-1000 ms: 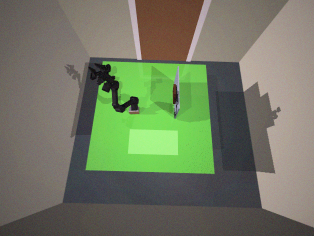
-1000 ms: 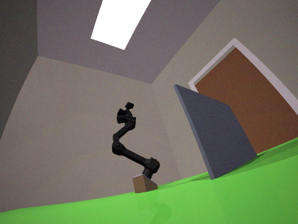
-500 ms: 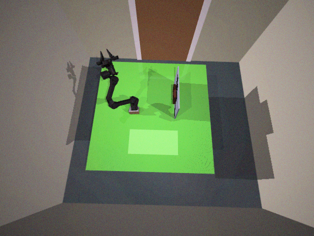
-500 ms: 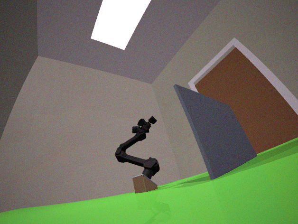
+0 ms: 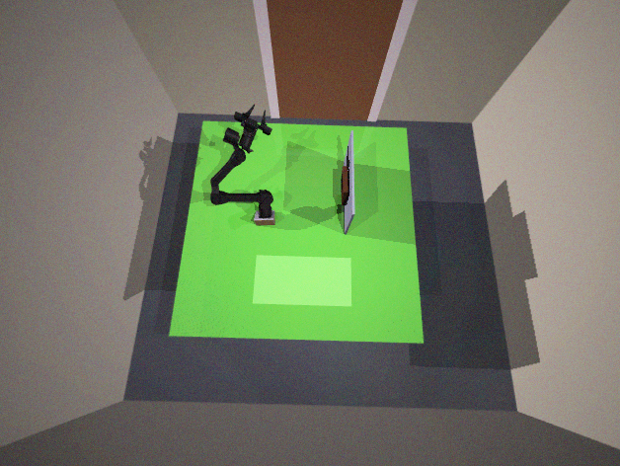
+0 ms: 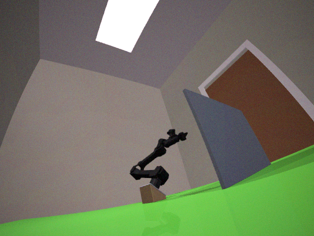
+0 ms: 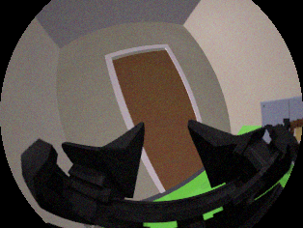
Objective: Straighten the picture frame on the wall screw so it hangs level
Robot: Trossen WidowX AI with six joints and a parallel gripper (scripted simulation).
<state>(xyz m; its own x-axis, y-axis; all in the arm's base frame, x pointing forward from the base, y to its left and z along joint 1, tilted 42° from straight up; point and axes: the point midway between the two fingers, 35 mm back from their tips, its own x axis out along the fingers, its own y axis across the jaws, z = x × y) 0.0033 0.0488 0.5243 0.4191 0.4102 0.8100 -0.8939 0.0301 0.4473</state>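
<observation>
The brown picture frame is 420 mm ahead of my gripper tip, 310 mm to the right of it and 250 mm below it. From my gripper tip the other things lie so: grey wall panel: 440 mm ahead, 300 mm to the right, 270 mm below.
</observation>
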